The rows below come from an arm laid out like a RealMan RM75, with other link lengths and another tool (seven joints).
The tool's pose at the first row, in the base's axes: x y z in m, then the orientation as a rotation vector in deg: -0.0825 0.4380 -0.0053 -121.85 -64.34 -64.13
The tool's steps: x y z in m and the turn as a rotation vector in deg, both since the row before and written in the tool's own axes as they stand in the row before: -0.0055 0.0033 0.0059 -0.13 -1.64 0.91; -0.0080 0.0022 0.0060 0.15 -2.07 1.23; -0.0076 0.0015 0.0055 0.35 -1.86 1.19; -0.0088 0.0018 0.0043 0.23 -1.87 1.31; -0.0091 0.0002 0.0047 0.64 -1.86 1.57; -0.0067 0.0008 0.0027 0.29 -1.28 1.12; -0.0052 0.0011 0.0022 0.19 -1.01 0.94; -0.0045 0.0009 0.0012 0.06 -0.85 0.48; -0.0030 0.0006 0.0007 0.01 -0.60 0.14; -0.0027 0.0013 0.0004 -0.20 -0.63 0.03
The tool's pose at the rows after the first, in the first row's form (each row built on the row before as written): -0.0790 0.4380 -0.0133 -123.53 -63.95 -62.26; -0.0774 0.4374 -0.0234 -125.40 -63.44 -59.60; -0.0768 0.4368 -0.0329 -126.90 -62.92 -56.98; -0.0773 0.4345 -0.0426 -128.50 -62.20 -54.37; -0.0794 0.4331 -0.0525 -129.81 -61.24 -51.34; -0.0810 0.4311 -0.0593 -130.81 -60.48 -49.34; -0.0820 0.4293 -0.0647 -131.63 -59.80 -47.76; -0.0833 0.4273 -0.0688 -132.29 -59.59 -46.62; -0.0842 0.4259 -0.0714 -132.71 -59.68 -45.91; -0.0845 0.4240 -0.0737 -133.28 -59.88 -45.36
